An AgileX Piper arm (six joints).
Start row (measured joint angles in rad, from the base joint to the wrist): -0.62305, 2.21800, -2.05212, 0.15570, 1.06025, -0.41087
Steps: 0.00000, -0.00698, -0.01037, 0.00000, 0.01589, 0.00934; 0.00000, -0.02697, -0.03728, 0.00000, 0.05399, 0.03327; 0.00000, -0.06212, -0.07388, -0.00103, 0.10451, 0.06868; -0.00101, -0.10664, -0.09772, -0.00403, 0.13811, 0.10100; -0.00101, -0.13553, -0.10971, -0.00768, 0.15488, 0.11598; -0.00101, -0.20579, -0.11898, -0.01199, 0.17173, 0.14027; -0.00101, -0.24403, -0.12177, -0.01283, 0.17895, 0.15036; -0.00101, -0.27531, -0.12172, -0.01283, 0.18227, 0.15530; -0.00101, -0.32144, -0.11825, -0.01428, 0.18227, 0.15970; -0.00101, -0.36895, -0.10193, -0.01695, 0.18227, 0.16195; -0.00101, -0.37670, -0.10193, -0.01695, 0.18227, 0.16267; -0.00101, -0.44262, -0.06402, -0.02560, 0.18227, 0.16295; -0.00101, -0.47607, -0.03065, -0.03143, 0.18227, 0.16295; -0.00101, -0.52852, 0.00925, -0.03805, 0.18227, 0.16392; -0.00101, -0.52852, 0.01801, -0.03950, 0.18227, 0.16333; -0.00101, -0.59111, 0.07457, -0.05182, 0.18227, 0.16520; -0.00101, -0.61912, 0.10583, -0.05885, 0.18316, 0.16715; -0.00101, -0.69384, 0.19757, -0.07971, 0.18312, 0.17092; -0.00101, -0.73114, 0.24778, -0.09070, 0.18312, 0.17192; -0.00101, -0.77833, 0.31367, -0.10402, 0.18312, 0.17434; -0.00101, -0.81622, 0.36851, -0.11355, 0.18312, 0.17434; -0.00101, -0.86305, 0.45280, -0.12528, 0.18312, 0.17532
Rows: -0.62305, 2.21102, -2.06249, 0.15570, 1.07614, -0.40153; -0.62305, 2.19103, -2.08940, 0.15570, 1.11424, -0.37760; -0.62305, 2.15588, -2.12600, 0.15467, 1.16476, -0.34219; -0.62406, 2.11136, -2.14984, 0.15167, 1.19836, -0.30987; -0.62406, 2.08247, -2.16183, 0.14802, 1.21513, -0.29489; -0.62406, 2.01221, -2.17110, 0.14371, 1.23198, -0.27060; -0.62406, 1.97397, -2.17389, 0.14287, 1.23920, -0.26051; -0.62406, 1.94269, -2.17384, 0.14287, 1.24252, -0.25557; -0.62406, 1.89656, -2.17037, 0.14142, 1.24252, -0.25117; -0.62406, 1.84905, -2.15405, 0.13875, 1.24252, -0.24892; -0.62406, 1.84130, -2.15405, 0.13875, 1.24252, -0.24820; -0.62406, 1.77538, -2.11614, 0.13010, 1.24252, -0.24792; -0.62406, 1.74193, -2.08277, 0.12427, 1.24252, -0.24792; -0.62406, 1.68948, -2.04287, 0.11765, 1.24252, -0.24695; -0.62406, 1.68948, -2.03411, 0.11620, 1.24252, -0.24754; -0.62406, 1.62689, -1.97755, 0.10388, 1.24252, -0.24567; -0.62406, 1.59888, -1.94629, 0.09685, 1.24341, -0.24372; -0.62406, 1.52416, -1.85455, 0.07599, 1.24337, -0.23995; -0.62406, 1.48686, -1.80434, 0.06500, 1.24337, -0.23895; -0.62406, 1.43967, -1.73845, 0.05168, 1.24337, -0.23653; -0.62406, 1.40178, -1.68361, 0.04215, 1.24337, -0.23653; -0.62406, 1.35495, -1.59932, 0.03042, 1.24337, -0.23555
